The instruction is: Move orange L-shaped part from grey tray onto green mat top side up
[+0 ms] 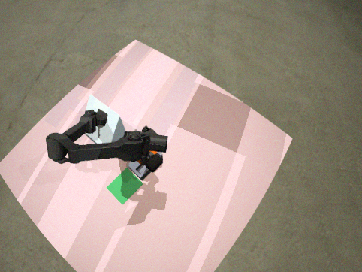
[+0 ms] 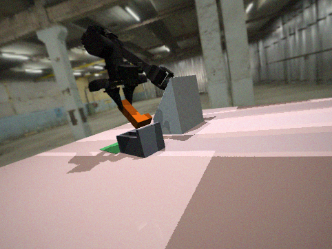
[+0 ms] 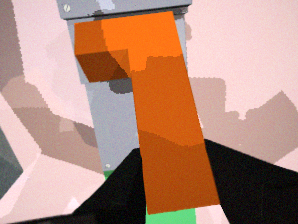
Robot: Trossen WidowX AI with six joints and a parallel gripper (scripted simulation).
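Right now my gripper tip is 170 mm above the green mat, 140 mm to the left of it and 40 mm past it. The rest, counted from my gripper tip: orange L-shaped part (30 mm to the left, 30 mm below, 10 mm behind).
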